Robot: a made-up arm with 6 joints.
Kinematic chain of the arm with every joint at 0, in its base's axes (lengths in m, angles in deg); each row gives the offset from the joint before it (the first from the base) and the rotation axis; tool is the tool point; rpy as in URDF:
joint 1: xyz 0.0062 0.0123 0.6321 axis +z
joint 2: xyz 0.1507 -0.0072 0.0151 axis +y
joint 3: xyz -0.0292 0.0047 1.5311 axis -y
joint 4: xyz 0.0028 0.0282 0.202 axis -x
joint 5: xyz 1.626 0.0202 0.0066 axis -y
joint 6: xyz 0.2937 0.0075 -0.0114 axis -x
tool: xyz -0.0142 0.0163 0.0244 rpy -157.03 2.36 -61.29
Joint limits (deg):
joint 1: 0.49..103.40
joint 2: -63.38..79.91
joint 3: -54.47..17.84
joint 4: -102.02..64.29
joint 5: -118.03..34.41
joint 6: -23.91..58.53
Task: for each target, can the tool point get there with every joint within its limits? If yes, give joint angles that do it. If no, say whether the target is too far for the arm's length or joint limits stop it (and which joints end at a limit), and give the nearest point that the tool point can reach.
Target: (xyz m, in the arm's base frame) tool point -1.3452 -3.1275 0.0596
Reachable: no: joint limits stop it (at a limit: joint 2, joint 3, joint 4, joint 5, joint 6) | nearest point -0.5195 -1.2090 2.8229 | short by 3.464 m
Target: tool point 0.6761 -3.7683 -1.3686
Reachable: no: too far | nearest point 0.9777 -0.1780 -0.6118 | short by 3.682 m
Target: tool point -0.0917 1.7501 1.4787
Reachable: yes | joints 93.80 -2.62 -25.36 26.43 -47.16 6.38
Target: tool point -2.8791 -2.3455 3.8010
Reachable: no: too far | nearest point -1.0226 -0.8284 3.1938 | short by 2.473 m
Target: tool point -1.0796 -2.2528 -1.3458
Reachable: no: joint limits stop it (at a limit: joint 1, joint 2, joint 3, joint 4, joint 5, joint 6) | nearest point 0.5076 -0.1396 -0.5153 | short by 2.770 m
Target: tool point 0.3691 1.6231 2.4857
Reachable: yes | joints 73.51 -13.31 -9.53 -73.52 -17.57 19.56
